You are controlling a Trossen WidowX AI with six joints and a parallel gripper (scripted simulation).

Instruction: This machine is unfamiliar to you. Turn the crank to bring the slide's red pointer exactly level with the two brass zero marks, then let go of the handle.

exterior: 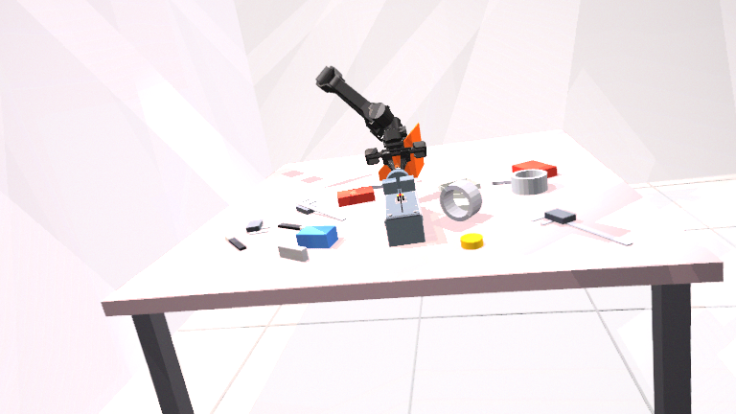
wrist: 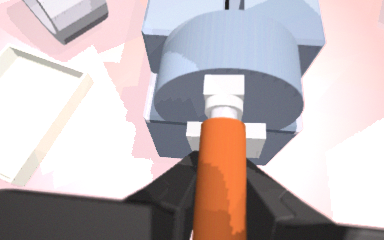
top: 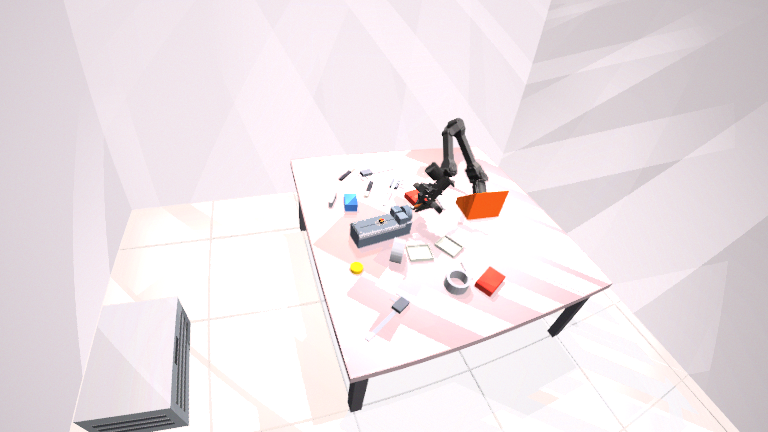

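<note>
The orange handle is 2 cm behind my gripper tip and 2 cm above it. The rest, counted from my gripper tip: red pointer (16 cm ahead, 2 cm to the left, 1 cm below); then yellow disc (32 cm ahead, 19 cm to the left, 9 cm below); then blue block (24 cm ahead, 20 cm to the right, 8 cm below).
</note>
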